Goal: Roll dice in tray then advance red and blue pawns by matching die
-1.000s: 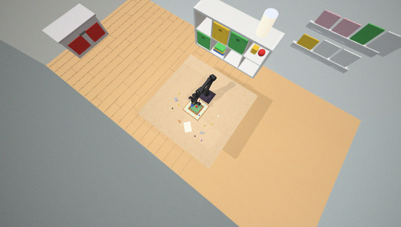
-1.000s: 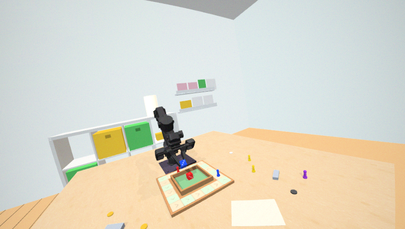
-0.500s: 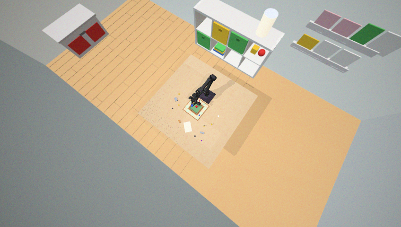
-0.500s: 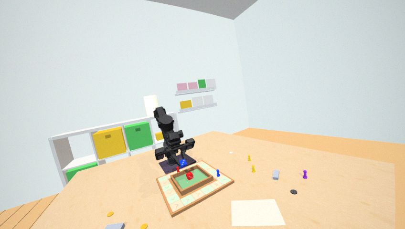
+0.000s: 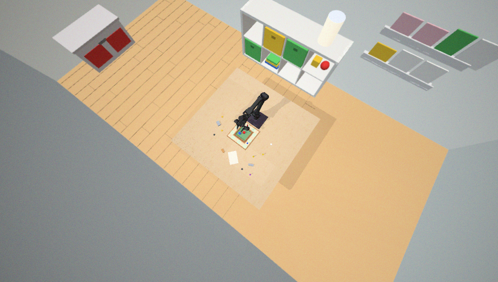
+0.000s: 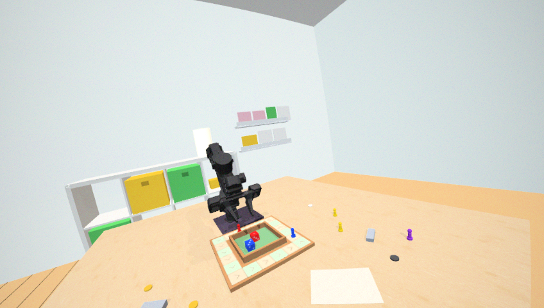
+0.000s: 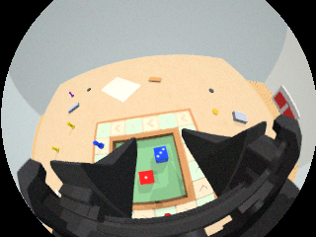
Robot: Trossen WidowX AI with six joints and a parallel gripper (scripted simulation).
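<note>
Right now the red pawn is 14 cm behind my gripper tip, 4 cm to the left of it and 10 cm below it. The rest, counted from my gripper tip: green tray: 3 cm behind, 4 cm to the left, 12 cm below; white sheet: 29 cm ahead, 6 cm to the left, 13 cm below; blue pawn: 6 cm ahead, 14 cm to the left, 10 cm below.
</note>
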